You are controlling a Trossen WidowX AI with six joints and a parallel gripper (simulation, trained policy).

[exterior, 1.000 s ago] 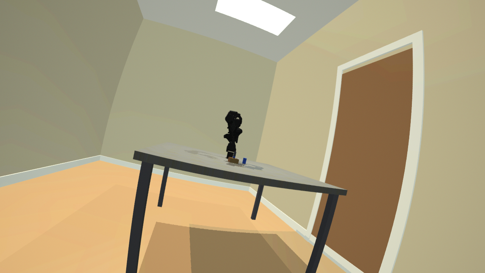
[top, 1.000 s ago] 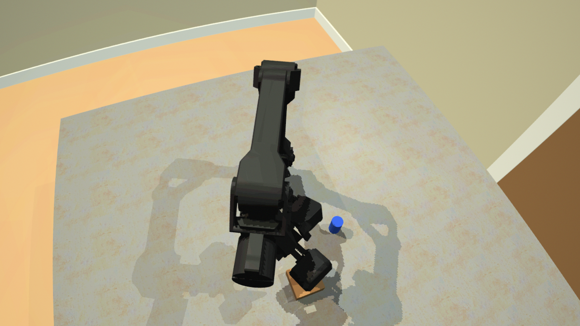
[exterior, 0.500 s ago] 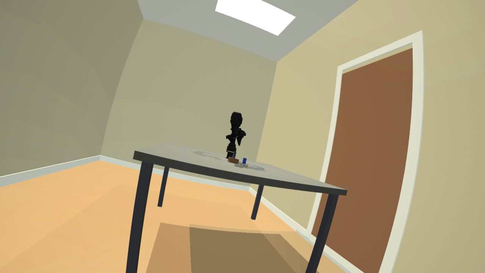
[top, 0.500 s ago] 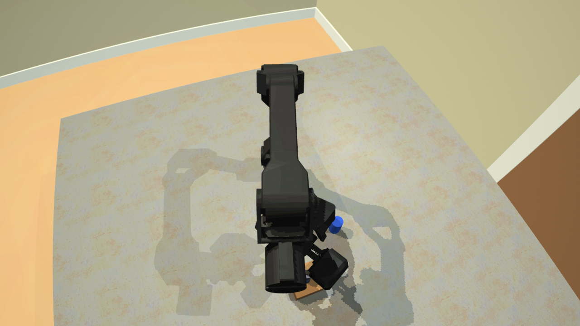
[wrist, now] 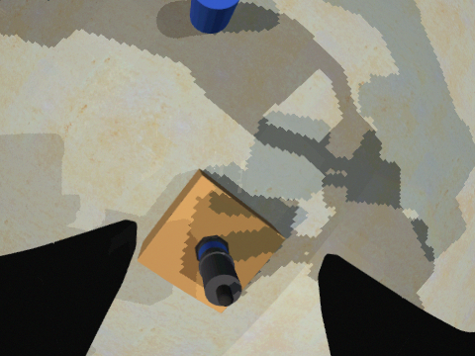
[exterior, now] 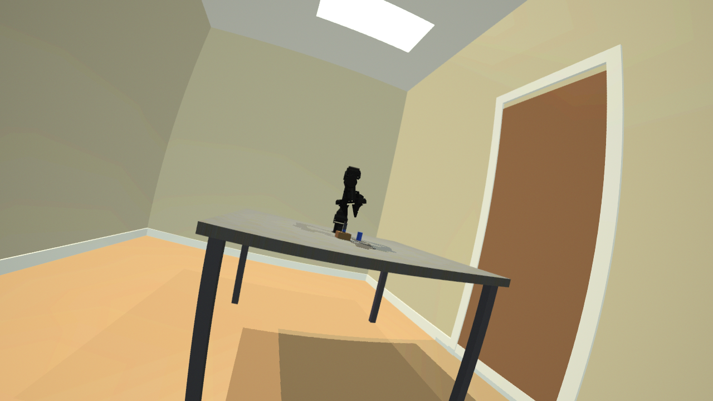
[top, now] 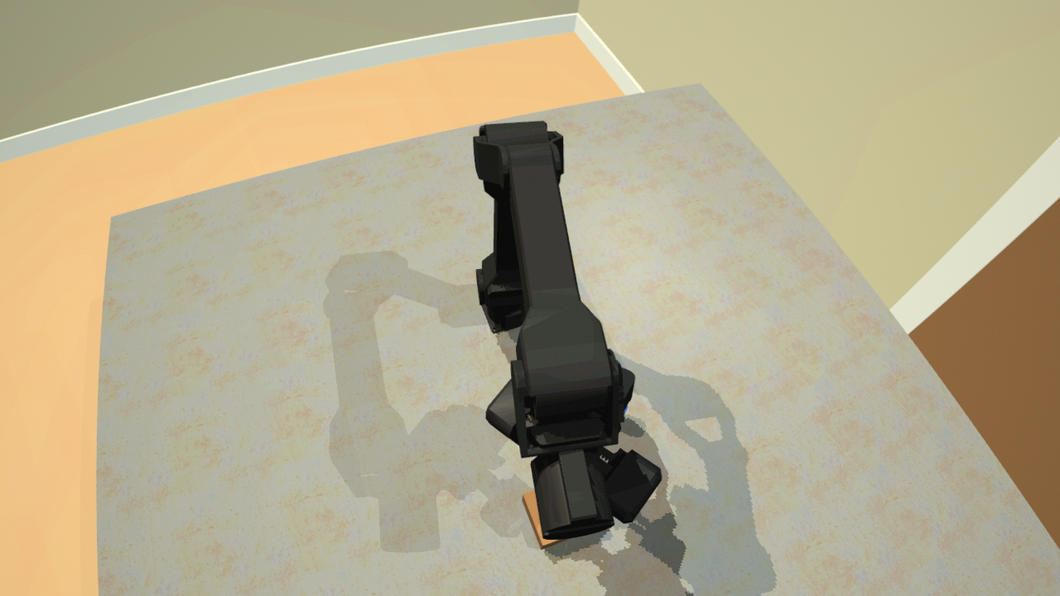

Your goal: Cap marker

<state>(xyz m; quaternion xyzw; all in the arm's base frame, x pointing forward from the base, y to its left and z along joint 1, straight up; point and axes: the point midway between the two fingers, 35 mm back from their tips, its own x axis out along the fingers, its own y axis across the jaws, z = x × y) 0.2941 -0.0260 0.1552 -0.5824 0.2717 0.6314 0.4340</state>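
Now: gripper tip 80 mm past the blue cap, 100 mm to the right of it and 100 mm above it. The rest, counted from my gripper tip: holder block (20 mm ahead, 30 mm to the right, 100 mm below).
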